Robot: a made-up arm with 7 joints. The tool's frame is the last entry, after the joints.
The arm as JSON. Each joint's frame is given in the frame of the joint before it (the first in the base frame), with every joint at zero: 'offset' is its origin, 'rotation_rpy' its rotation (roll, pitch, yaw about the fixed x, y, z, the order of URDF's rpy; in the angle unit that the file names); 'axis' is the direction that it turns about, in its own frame. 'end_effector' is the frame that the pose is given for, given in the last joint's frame.
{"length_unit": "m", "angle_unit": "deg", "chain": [
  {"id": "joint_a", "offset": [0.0, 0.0, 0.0], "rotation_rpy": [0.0, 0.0, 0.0], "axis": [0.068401, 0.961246, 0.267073]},
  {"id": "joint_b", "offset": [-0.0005, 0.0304, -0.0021], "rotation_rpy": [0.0, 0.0, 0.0], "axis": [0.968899, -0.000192, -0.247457]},
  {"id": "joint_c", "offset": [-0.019, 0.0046, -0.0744], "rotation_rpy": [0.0, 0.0, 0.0], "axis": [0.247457, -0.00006, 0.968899]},
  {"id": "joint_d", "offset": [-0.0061, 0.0, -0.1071], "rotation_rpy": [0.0, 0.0, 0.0], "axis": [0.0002, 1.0, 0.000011]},
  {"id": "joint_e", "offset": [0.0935, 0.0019, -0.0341], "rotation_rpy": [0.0, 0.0, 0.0], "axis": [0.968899, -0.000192, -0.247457]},
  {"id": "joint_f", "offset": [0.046, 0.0, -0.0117], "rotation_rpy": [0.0, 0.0, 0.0], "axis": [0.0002, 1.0, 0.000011]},
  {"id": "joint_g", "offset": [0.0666, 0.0, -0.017], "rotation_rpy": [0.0, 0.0, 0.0], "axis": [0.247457, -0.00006, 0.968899]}
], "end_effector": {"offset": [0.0, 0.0, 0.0], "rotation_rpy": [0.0, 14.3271, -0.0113]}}
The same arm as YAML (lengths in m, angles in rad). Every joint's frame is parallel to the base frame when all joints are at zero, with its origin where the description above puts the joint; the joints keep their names.
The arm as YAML. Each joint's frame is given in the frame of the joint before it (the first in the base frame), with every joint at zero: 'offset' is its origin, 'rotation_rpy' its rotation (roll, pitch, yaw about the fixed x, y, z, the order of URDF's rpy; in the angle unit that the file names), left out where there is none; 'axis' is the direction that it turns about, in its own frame. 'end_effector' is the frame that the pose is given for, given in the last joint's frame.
length_unit: m
angle_unit: rad
chain:
  - id: joint_a
    offset: [0.0, 0.0, 0.0]
    axis: [0.068403, 0.961235, 0.26711]
  - id: joint_b
    offset: [-0.0005, 0.0304, -0.0021]
    axis: [0.968889, -0.0002, -0.247497]
  - id: joint_c
    offset: [-0.019, 0.0046, -0.0744]
    axis: [0.247497, -0.0001, 0.968889]
  - id: joint_d
    offset: [-0.0061, 0.0, -0.1071]
    axis: [0.0002, 1.0, 0.0]
  - id: joint_e
    offset: [0.0935, 0.0019, -0.0341]
    axis: [0.968889, -0.0002, -0.247497]
  - id: joint_f
    offset: [0.046, 0.0, -0.0117]
    axis: [0.0002, 1.0, 0.0]
  - id: joint_g
    offset: [0.0666, 0.0, -0.017]
    axis: [0.247497, -0.0001, 0.968889]
end_effector:
  offset: [0.0, 0.0, 0.0]
  rotation_rpy: [0.0, 0.2501, -0.0002]

